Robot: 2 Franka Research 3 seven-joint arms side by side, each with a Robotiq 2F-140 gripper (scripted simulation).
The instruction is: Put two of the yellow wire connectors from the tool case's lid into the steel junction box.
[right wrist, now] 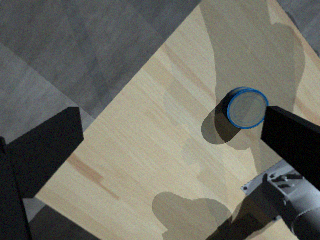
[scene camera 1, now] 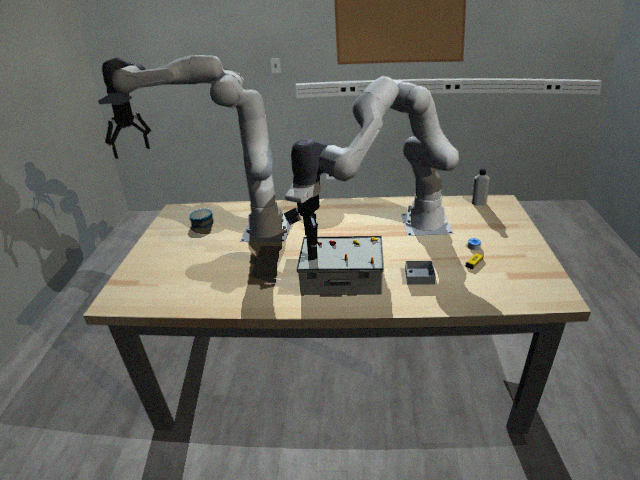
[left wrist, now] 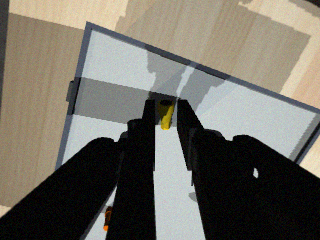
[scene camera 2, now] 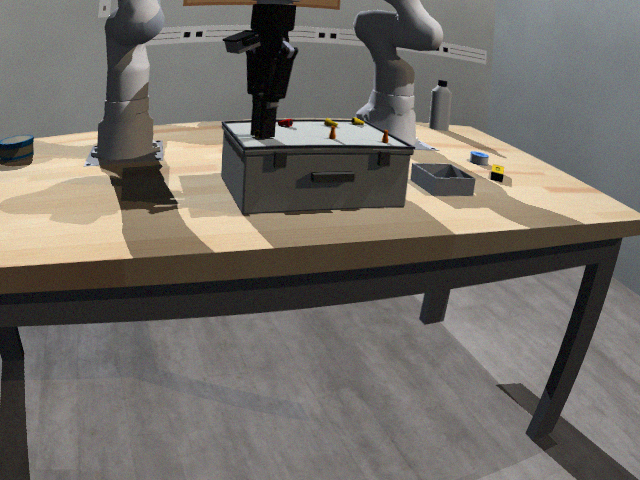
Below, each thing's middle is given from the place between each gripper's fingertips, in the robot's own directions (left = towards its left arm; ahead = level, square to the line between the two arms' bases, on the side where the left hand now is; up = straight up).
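Scene:
My right hand point(scene camera 1: 132, 153) is 330 mm above the grey tool case point(scene camera 2: 358, 154), and it is also 410 mm short of the case and 890 mm to the right of it.
The grey bottle point(scene camera 2: 441, 97) is 78 cm to the left of my left hand, 59 cm behind it and 3 cm below it. The grey tool case, for its part, sits 10 cm to the left of my left hand, 6 cm below it and 2 cm behind it. Going by its middle, the grey tool case is nearer to my left hand than to my right hand.

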